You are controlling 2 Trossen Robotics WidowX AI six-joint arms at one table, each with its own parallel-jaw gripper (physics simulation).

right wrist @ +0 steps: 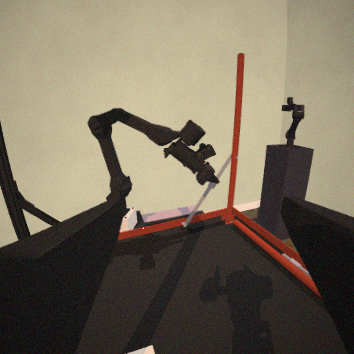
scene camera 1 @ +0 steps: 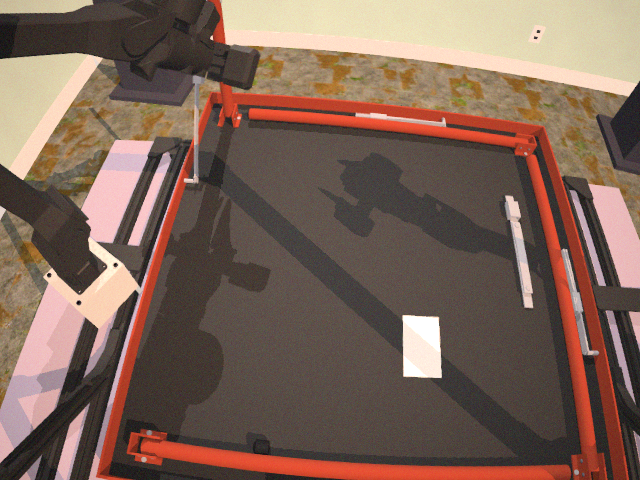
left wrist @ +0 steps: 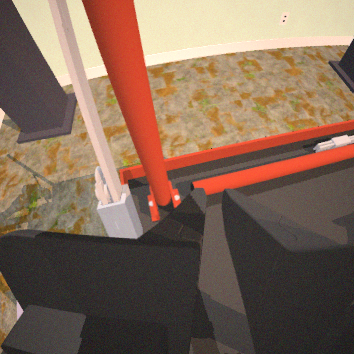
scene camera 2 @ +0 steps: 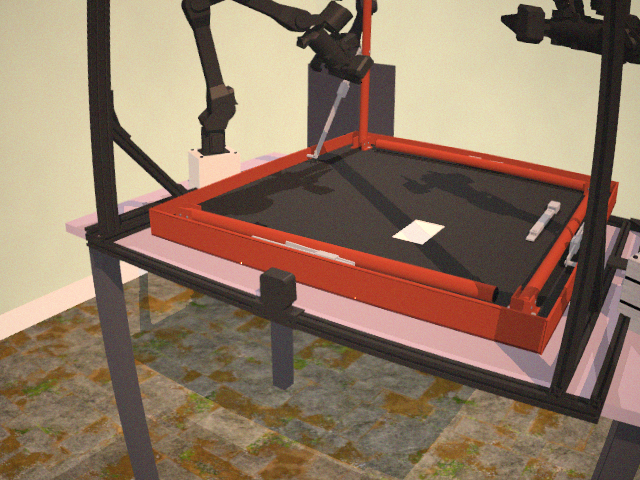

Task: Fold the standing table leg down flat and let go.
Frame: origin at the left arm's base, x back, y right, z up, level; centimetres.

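Where they show: left gripper, fingertip midpoint: [right wrist: 217, 181] [scene camera 1: 223, 65] [left wrist: 212, 196] [scene camera 2: 358, 82]; right gripper, fingertip midpoint: [right wrist: 202, 205] [scene camera 2: 515, 20]; left arm's base at its link origin: [scene camera 1: 82, 270] [scene camera 2: 213, 151].
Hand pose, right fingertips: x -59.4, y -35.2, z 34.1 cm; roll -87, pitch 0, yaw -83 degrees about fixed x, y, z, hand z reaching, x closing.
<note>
Things, the pixels of their top centre, and the offset from my right fingertips. "spot": a spot on its surface instead. Level surfaces: height alone.
- red rim at a spot on its surface: [scene camera 2: 217, 235] spot: dx +20.4, dy +46.9, dz -39.4 cm
- dark tabletop at its surface level: dz -39.6 cm
- white rectangle at a spot on its surface: [scene camera 1: 421, 346] [scene camera 2: 418, 231] spot: dx +9.2, dy +12.7, dz -40.4 cm
- grey bar at its top centre: [scene camera 1: 522, 243] [scene camera 2: 545, 213] dx +1.4, dy -14.0, dz -37.9 cm
The red table leg [scene camera 1: 226, 95] [scene camera 2: 365, 103] [left wrist: 132, 100] [right wrist: 237, 125] stands upright at the back corner of the tabletop. A pale grey brace [scene camera 1: 195, 129] [scene camera 2: 330, 116] [left wrist: 85, 90] [right wrist: 200, 202] slants from the side rim up to it and looks nearly straight. Its grey sleeve [scene camera 2: 342, 88] [left wrist: 119, 217] sits partway along. My left gripper [left wrist: 212, 196] [right wrist: 217, 181] is shut and empty, close by the sleeve on its leg side in the left wrist view; its fingertips are hidden in both scene views. My right gripper [scene camera 2: 504, 20] [right wrist: 202, 205] is open and empty, away from the leg.
The red rim [scene camera 2: 217, 235] surrounds the dark tabletop [scene camera 1: 310, 206]. Folded red legs [scene camera 1: 382, 126] [scene camera 1: 563, 289] [scene camera 1: 351, 467] lie along three sides. A white rectangle [scene camera 1: 421, 346] [scene camera 2: 418, 232] and a grey bar [scene camera 1: 520, 253] [scene camera 2: 541, 222] lie on the tabletop. Black frame posts [scene camera 2: 100, 118] [scene camera 2: 594, 206] rise nearby.
</note>
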